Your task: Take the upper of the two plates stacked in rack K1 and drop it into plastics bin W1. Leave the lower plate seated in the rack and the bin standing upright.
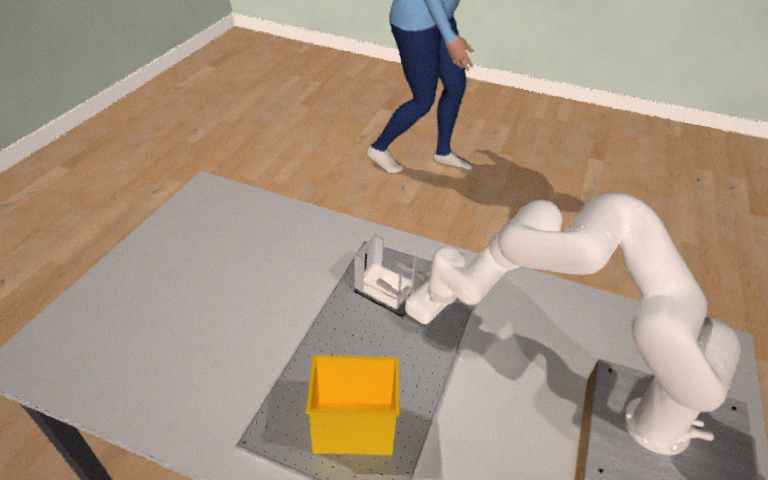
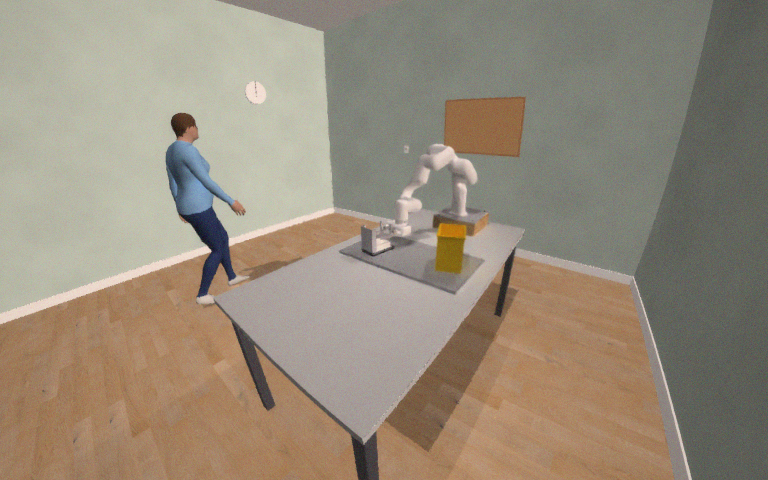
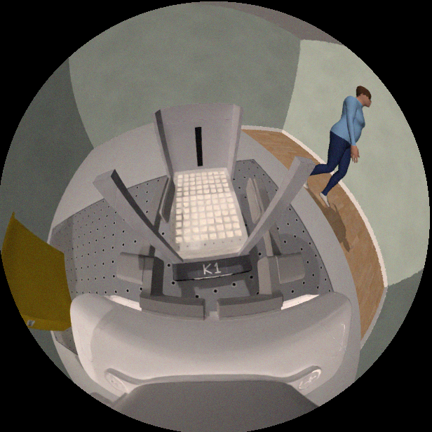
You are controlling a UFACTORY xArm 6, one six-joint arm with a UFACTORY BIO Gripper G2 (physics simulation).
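Frame: origin at the arm's base, x left, y back, z up, level; centimetres.
Seen in the pictures: end effector, tool point: [image 1: 394, 275] [image 2: 379, 235]; arm's base, origin of the base link: [image 1: 655, 425] [image 2: 458, 213].
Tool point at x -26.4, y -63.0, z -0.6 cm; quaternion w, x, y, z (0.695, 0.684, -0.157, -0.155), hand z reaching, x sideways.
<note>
Pixels of each thing's top centre, then the offset from my tool point to it. Level surfaces: height alone.
- Rack K1, middle of its top: [image 1: 389, 256] [image 2: 377, 224] dx +0.0, dy -1.7, dz +6.9 cm
- upper plate, middle of its top: [image 1: 385, 280] [image 2: 376, 242] dx -0.3, dy -2.6, dz -3.1 cm
- Bin W1, middle of its top: [image 1: 354, 383] [image 2: 452, 230] dx +40.2, dy +0.7, dz +10.1 cm
- table, its level: dz -9.2 cm
Rack K1 [image 1: 360, 275] [image 2: 368, 240] [image 3: 199, 116] stands on the perforated board, tall posts at its corners. The upper plate [image 1: 380, 275] [image 2: 382, 243] [image 3: 209, 207], pale with a grid of square wells, sits level between the posts. The lower plate is hidden beneath it or cannot be told apart. My gripper [image 3: 211, 200] comes in at rack height from the K1-label side. It is shut on the upper plate, one pad along each long side; a narrow strip shows beside the right pad, so exact contact is unclear. Bin W1 [image 1: 352, 431] [image 2: 449, 252] [image 3: 35, 280], yellow, stands upright.
The perforated board [image 1: 317, 362] [image 2: 407, 263] carries rack and bin, with the bin at its other end. The rack posts rise close beside my fingers. A person [image 1: 421, 67] [image 2: 192, 186] [image 3: 345, 130] stands on the floor beyond the table [image 1: 186, 316] [image 2: 339, 328].
</note>
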